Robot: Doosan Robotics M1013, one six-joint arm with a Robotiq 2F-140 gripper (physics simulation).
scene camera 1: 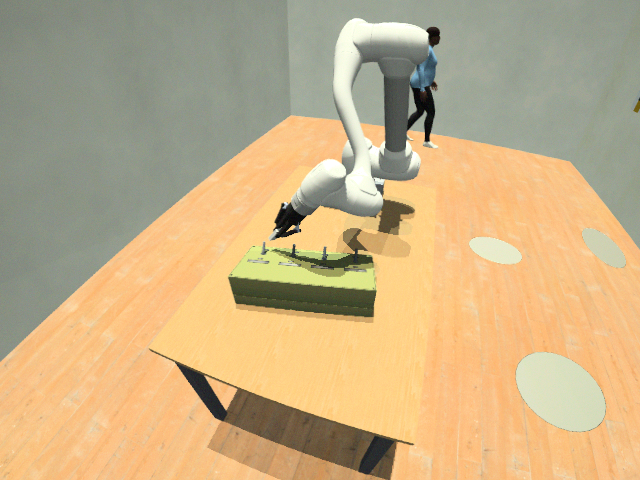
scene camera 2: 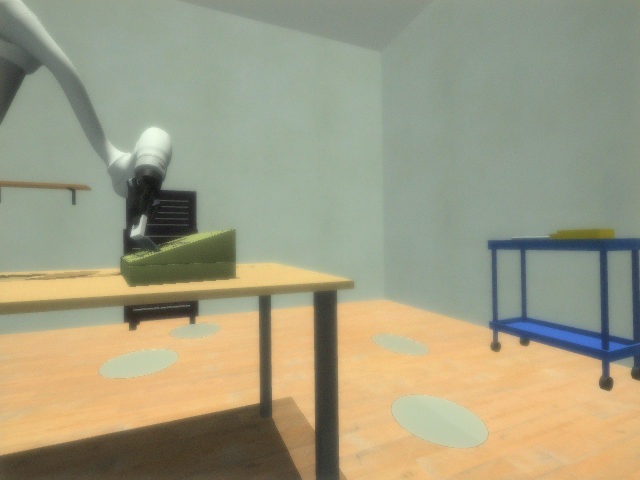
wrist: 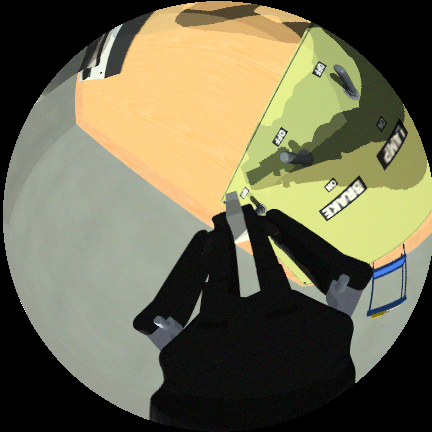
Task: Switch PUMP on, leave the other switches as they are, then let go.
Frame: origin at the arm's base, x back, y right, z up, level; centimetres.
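Seen in the pictures: gripper, between the fingertips: (scene camera 1: 272, 238) (scene camera 2: 136, 236) (wrist: 233, 201).
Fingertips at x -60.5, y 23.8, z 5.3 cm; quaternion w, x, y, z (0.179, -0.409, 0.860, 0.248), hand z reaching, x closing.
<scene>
A point is followed by its place in that frame.
The green switch box (scene camera 1: 305, 294) @(x -81.9, y 3.4, z 2.5 cm) (scene camera 2: 191, 266) @(x -73.8, y 31.6, z -2.8 cm) (wrist: 310, 225) @(x -71.7, y 19.7, z 3.5 cm) has a sloped top with a row of levers. The PUMP lever (scene camera 1: 263, 248) @(x -64.8, y 25.9, z 3.3 cm) (wrist: 259, 206) @(x -65.0, y 25.3, z 1.5 cm) is the leftmost in scene view 1 and leans toward its OFF plate; its name label is hidden behind my gripper. The BRAKE lever (scene camera 1: 293, 251) @(x -63.1, y 14.0, z 3.2 cm) (wrist: 299, 158) @(x -62.5, y 13.8, z 3.8 cm) and LAMP lever (scene camera 1: 324, 253) @(x -61.1, y 2.2, z 3.4 cm) (wrist: 347, 82) also lean toward OFF. The fourth lever (scene camera 1: 355, 254) @(x -59.0, y -9.4, z 3.8 cm) stands at the right end in scene view 1. My gripper (scene camera 1: 272, 236) @(x -60.5, y 23.8, z 5.3 cm) (scene camera 2: 138, 230) @(x -60.5, y 23.8, z 5.3 cm) (wrist: 233, 201) @(x -60.5, y 23.8, z 5.3 cm) is shut and empty, its tips close to the PUMP lever, on its OFF side; contact cannot be told.
The box stands on the wooden table (scene camera 1: 289, 356) @(x -100.6, y 3.3, z -7.0 cm) (scene camera 2: 299, 280) @(x -100.3, y 42.9, z -7.1 cm) (wrist: 165, 110) @(x -37.6, y 24.1, z -7.1 cm). A person (scene camera 1: 423, 72) is behind the arm in scene view 1. A blue cart (scene camera 2: 547, 244) holding a yellow item (scene camera 2: 589, 234) stands apart. A dark cabinet (scene camera 2: 178, 198) is behind the box.
</scene>
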